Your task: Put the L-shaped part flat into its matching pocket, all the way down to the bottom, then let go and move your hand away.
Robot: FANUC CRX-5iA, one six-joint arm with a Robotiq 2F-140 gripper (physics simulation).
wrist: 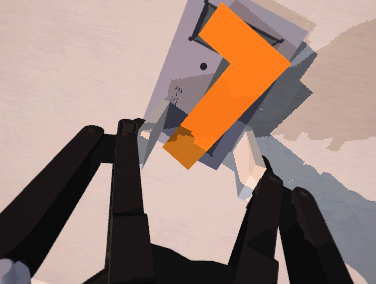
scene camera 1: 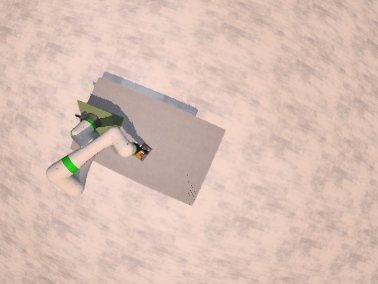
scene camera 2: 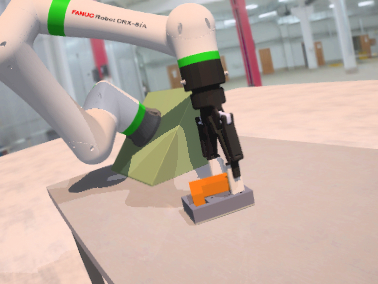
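Where they show: gripper, fingertip midpoint: (wrist: 202, 127) (scene camera 1: 144, 148) (scene camera 2: 228, 189); arm's base, link origin: (scene camera 1: 94, 119) (scene camera 2: 147, 128).
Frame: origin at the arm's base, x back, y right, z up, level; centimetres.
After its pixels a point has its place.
The orange L-shaped part (scene camera 1: 139, 155) {x -48.8, y 12.7, z -8.0 cm} (scene camera 2: 212, 185) {x -49.7, y 9.7, z -8.2 cm} (wrist: 245, 65) {x -47.6, y 12.0, z -7.5 cm} rests over the grey pocket block (scene camera 2: 225, 207) {x -54.2, y 10.4, z -12.1 cm} (wrist: 185, 50) {x -52.4, y 12.1, z -10.4 cm}. It stands proud of the block's top, looks tipped, and is turned relative to the L-shaped pocket (wrist: 215, 85) {x -49.3, y 10.3, z -7.6 cm}, whose dark edges show beside it. Much of the pocket is hidden under the part. My gripper (scene camera 1: 144, 150) {x -49.8, y 5.6, z -10.7 cm} (scene camera 2: 226, 179) {x -49.8, y 5.6, z -10.7 cm} (wrist: 202, 127) {x -49.8, y 5.6, z -10.7 cm} is low at one end of the block, fingers apart on both sides of the part's long leg. In the wrist view gaps show between the part and both fingers.
The block stands on the brown table (scene camera 1: 185, 145) {x -82.7, y -12.1, z -13.9 cm} (scene camera 2: 310, 215) {x -70.0, y 1.6, z -14.0 cm}. A green angular block (scene camera 1: 111, 120) {x -18.5, y -6.4, z 5.6 cm} (scene camera 2: 155, 162) {x -16.1, y 7.1, z -8.3 cm} stands behind the gripper, near the arm's base (scene camera 2: 146, 127) {x -6.4, y 3.2, z 1.4 cm}. A grey-blue strip (scene camera 1: 150, 92) runs along the table's far edge in the first scene view.
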